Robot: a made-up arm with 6 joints.
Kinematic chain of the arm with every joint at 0, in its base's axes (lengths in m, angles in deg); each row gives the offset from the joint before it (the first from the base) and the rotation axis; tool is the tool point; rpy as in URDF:
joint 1: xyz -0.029 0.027 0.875 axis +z
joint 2: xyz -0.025 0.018 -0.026 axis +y
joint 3: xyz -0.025 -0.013 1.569 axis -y
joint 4: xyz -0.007 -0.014 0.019 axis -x
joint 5: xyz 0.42 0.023 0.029 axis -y
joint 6: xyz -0.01 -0.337 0 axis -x
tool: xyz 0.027 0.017 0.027 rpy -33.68 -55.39 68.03
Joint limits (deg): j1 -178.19..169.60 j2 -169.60..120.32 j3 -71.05..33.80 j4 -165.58..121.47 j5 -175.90..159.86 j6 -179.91..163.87
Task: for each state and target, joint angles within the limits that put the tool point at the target. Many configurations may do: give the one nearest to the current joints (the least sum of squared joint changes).
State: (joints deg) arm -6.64 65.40 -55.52 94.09 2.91 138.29
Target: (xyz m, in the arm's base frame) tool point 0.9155 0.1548 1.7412
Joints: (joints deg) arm 1.73 29.63 -71.05 110.44 9.80 132.51
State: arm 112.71 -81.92 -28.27 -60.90 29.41 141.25
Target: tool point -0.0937 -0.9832 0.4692
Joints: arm 80.97 -114.43 -48.27 -75.68 28.10 142.56
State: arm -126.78 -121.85 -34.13 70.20 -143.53 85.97
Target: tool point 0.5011 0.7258 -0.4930
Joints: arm -132.10 -164.68 -43.30 70.53 -143.45 85.62
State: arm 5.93 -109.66 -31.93 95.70 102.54 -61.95
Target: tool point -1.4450 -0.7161 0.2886
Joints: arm 29.15 -126.67 -39.17 91.81 103.01 -61.26
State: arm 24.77 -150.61 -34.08 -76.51 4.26 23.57
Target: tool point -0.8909 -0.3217 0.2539
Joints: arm 17.54 -128.12 -45.23 -86.86 1.92 22.54
